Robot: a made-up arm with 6 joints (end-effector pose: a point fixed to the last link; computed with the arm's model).
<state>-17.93 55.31 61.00 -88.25 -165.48 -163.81</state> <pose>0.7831 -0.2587 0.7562 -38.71 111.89 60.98</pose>
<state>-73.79 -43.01 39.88 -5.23 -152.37 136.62</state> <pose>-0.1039 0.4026 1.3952 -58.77 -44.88 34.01</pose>
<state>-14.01 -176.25 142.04 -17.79 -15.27 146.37</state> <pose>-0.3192 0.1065 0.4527 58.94 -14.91 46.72</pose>
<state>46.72 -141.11 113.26 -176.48 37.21 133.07</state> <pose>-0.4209 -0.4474 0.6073 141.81 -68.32 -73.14</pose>
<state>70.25 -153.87 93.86 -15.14 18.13 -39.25</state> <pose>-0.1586 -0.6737 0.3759 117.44 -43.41 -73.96</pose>
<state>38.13 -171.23 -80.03 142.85 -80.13 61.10</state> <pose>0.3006 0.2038 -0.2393 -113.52 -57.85 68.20</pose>
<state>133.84 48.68 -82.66 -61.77 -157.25 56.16</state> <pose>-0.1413 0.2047 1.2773 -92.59 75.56 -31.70</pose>
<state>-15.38 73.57 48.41 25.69 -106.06 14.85</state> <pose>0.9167 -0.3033 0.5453 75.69 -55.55 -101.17</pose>
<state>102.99 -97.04 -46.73 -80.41 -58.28 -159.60</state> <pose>0.1411 -0.8160 0.1441 107.49 -94.77 93.86</pose>
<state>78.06 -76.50 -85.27 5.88 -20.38 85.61</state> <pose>-0.1007 -0.7004 0.2227 -59.55 77.93 -78.40</pose>
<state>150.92 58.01 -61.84 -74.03 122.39 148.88</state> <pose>-0.3860 0.3885 1.3284 4.21 150.51 -45.23</pose>
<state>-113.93 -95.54 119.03 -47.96 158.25 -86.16</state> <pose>0.0803 0.4178 0.8780 -28.24 137.09 -103.54</pose>
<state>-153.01 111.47 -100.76 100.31 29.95 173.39</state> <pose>-0.5790 -0.3060 0.9127 117.23 28.40 26.84</pose>
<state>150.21 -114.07 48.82 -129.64 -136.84 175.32</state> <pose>0.7509 -0.4087 0.5447 42.89 -33.82 83.62</pose>
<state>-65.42 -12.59 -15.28 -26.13 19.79 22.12</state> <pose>-0.1752 0.2977 1.6774 35.06 -126.68 -110.45</pose>
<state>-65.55 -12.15 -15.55 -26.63 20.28 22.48</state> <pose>-0.1724 0.2922 1.6788 35.15 -126.28 -111.32</pose>
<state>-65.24 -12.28 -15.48 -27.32 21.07 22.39</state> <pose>-0.1751 0.2920 1.6781 35.41 -125.90 -112.53</pose>
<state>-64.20 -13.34 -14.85 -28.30 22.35 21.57</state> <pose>-0.1872 0.3000 1.6738 35.96 -125.46 -114.28</pose>
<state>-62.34 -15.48 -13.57 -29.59 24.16 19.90</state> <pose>-0.2108 0.3169 1.6648 36.81 -124.92 -116.65</pose>
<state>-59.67 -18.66 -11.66 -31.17 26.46 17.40</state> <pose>-0.2473 0.3401 1.6497 37.96 -124.12 -119.66</pose>
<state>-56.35 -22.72 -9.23 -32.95 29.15 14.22</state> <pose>-0.2966 0.3656 1.6274 39.33 -122.89 -123.20</pose>
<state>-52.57 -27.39 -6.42 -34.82 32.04 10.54</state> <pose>-0.3565 0.3881 1.5980 -40.67 120.78 126.75</pose>
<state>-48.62 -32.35 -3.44 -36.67 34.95 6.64</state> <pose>-0.4228 0.4040 1.5623 -41.28 116.32 128.34</pose>
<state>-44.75 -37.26 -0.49 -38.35 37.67 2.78</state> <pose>-0.4898 0.4109 1.5226 -41.82 112.06 130.10</pose>
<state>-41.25 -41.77 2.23 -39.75 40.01 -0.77</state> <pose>-0.5514 0.4098 1.4827 -42.23 108.30 131.83</pose>
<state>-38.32 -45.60 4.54 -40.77 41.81 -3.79</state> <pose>-0.6029 0.4034 1.4465 -42.52 105.38 133.33</pose>
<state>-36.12 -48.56 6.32 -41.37 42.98 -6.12</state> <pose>-0.6416 0.3957 1.4171 -42.72 103.47 134.37</pose>
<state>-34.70 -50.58 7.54 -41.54 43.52 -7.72</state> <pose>-0.6670 0.3899 1.3967 -42.83 102.60 134.87</pose>
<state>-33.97 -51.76 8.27 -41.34 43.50 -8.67</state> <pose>-0.6808 0.3875 1.3849 -42.87 102.66 134.85</pose>
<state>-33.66 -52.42 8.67 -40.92 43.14 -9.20</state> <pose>-0.6878 0.3876 1.3785 -42.94 103.29 134.47</pose>
